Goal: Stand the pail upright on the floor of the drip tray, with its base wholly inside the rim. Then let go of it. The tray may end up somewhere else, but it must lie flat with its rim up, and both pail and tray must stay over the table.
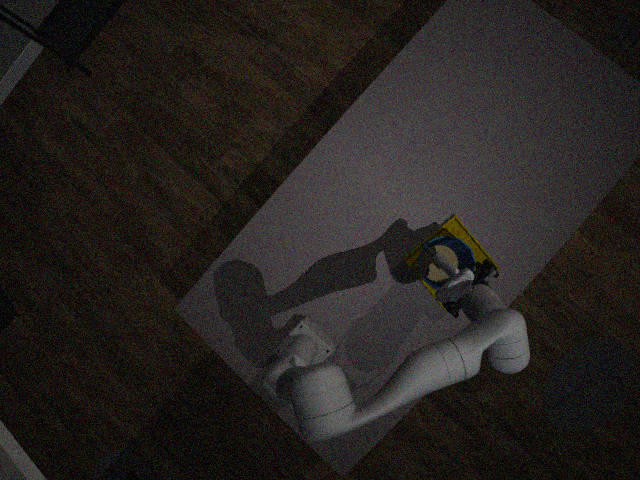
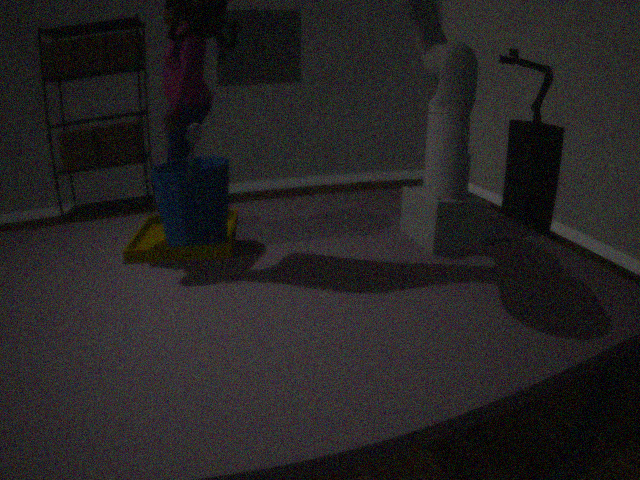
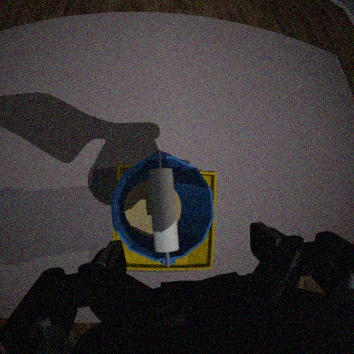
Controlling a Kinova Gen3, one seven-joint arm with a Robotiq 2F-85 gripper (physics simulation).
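Pixels of known places: gripper, fingertip midpoint: [image 2: 197, 61] [image 3: 187, 246]; arm's base, origin of the base link: [image 1: 304, 347] [image 2: 442, 193].
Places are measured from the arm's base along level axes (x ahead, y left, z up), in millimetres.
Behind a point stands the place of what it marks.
Note:
The blue pail [image 1: 463, 248] @(x 604, y -97, z 29 mm) [image 2: 193, 206] @(x 518, y -16, z 0 mm) [image 3: 196, 210] @(x 602, y -99, z 9 mm) stands upright in the yellow drip tray [image 1: 458, 226] @(x 668, y -46, z -101 mm) [image 2: 142, 240] @(x 666, y -123, z -101 mm) [image 3: 210, 252] @(x 666, y -204, z -78 mm). Its base appears inside the rim, though the near rim and pail wall hide part of its edge. The tray lies flat on the table, rim up. The pail's handle stands raised across the opening, with its pale grip [image 1: 459, 281] [image 3: 166, 239] @(x 516, y -131, z 154 mm) in the middle. My gripper [image 1: 468, 288] @(x 504, y -116, z 290 mm) [image 2: 201, 37] [image 3: 187, 246] @(x 504, y -116, z 290 mm) is open and empty, above the pail and off to one side, apart from the handle.
The pale table [image 1: 439, 129] @(x 862, y 253, z -105 mm) [image 2: 310, 372] @(x 357, y 374, z -105 mm) [image 3: 260, 100] @(x 859, y 222, z -105 mm) carries the robot's base [image 1: 310, 343] @(x 42, y 1, z 57 mm) [image 2: 418, 219] @(x 60, y 9, z -52 mm). The table edge runs near the tray on the arm's side. A shelf rack [image 2: 48, 121] and a dark cabinet [image 2: 532, 170] stand in the background.

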